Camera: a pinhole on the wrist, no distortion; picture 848 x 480 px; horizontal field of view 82.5 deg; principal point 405.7 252.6 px. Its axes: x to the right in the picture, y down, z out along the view. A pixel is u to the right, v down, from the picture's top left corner.
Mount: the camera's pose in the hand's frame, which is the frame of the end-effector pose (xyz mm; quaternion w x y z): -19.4 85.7 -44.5 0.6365 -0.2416 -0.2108 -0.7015
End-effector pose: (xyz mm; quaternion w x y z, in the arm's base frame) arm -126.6 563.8 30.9 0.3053 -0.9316 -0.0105 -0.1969
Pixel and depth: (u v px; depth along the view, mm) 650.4 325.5 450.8
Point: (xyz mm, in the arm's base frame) 118.4 677.5 -373.8
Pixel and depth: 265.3 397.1 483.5
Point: 186.3 306.1 -359.7
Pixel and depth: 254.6 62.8 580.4
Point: -107.9 270.3 -608.4
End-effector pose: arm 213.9 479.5 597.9 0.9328 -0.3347 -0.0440 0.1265
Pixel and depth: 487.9 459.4 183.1
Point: 227.0 692.5 585.6
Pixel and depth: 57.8 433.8 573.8
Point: 291.1 1195.0 251.0
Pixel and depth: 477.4 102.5 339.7
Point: 16.7 804.1 630.6
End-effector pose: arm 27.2 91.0 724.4 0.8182 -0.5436 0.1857 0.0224
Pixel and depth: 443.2 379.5 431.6
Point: 155.2 481.6 520.9
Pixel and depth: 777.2 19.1 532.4
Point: -71.5 745.4 930.1
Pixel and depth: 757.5 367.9 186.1
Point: 84.4 287.8 702.0
